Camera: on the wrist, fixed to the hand. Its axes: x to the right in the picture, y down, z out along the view.
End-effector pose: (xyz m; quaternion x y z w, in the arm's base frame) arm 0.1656 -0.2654 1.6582 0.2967 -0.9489 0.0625 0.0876
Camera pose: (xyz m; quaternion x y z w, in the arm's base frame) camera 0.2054 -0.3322 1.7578 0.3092 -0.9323 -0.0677 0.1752
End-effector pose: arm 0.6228 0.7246 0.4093 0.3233 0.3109 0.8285 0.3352
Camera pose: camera 0.5707 0.7651 0.3015 0.2219 0.2109 0.8673 0.3925
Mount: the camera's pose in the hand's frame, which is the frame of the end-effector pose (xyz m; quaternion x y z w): 0.0249 -0.0840 -0.0911 -0.1474 0.0452 -0.0337 0.9875
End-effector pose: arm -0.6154 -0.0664 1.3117 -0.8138 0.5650 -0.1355 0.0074
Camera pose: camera -0.5511 -0.0461 1.4186 0.8176 -0.5508 0.0876 0.1428
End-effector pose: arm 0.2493 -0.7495 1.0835 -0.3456 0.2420 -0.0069 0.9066
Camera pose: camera 0.2439 -0.8747 1.0669 -0.4827 0.2693 -0.0173 0.8331
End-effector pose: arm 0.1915 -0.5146 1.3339 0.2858 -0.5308 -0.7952 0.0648
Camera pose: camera 0.2354 -0.5623 1.2254 0.3265 -0.3944 -0.8528 0.1033
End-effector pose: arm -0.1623 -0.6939 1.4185 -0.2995 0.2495 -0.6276 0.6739
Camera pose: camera -0.2835 -0.7297 1.4163 -0.3751 0.3593 -0.6192 0.5889
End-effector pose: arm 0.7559 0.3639 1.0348 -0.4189 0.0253 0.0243 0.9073
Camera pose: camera 0.7839 0.2407 1.0379 -0.5494 0.0483 -0.0218 0.8339
